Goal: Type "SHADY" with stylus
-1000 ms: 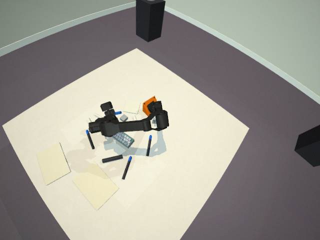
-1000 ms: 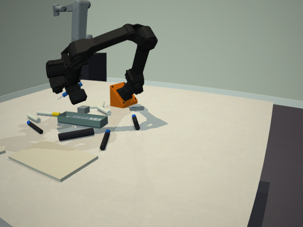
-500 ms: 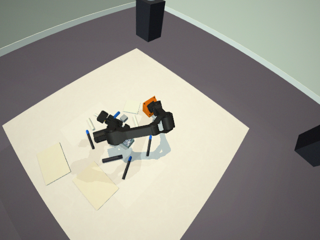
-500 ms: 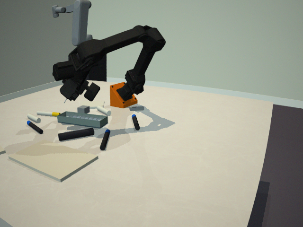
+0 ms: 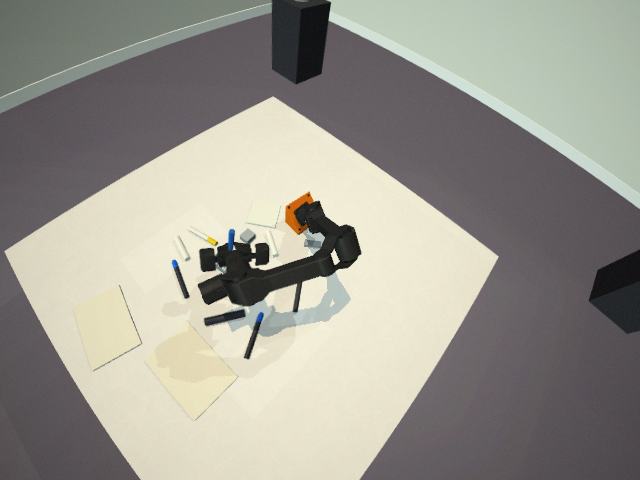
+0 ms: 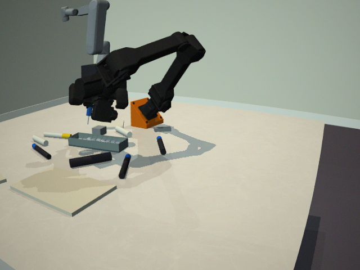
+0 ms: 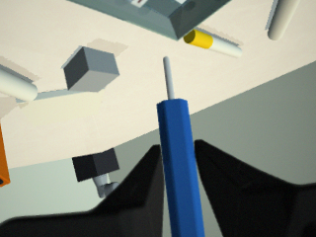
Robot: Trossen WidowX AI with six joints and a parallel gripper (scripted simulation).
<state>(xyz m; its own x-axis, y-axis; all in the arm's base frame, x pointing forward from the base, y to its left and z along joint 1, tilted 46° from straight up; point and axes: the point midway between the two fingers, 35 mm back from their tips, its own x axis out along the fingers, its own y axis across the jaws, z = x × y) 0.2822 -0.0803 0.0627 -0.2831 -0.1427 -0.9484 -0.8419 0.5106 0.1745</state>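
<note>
Right now my gripper tip is 100 mm above the grey cube, 80 mm past it and 40 mm to the left of it. The rest, counted from my gripper tip: blue stylus (10 mm below); grey stylus tip (50 mm below, 10 mm ahead); yellow-tipped white pen (140 mm to the right, 110 mm below, 20 mm ahead).
</note>
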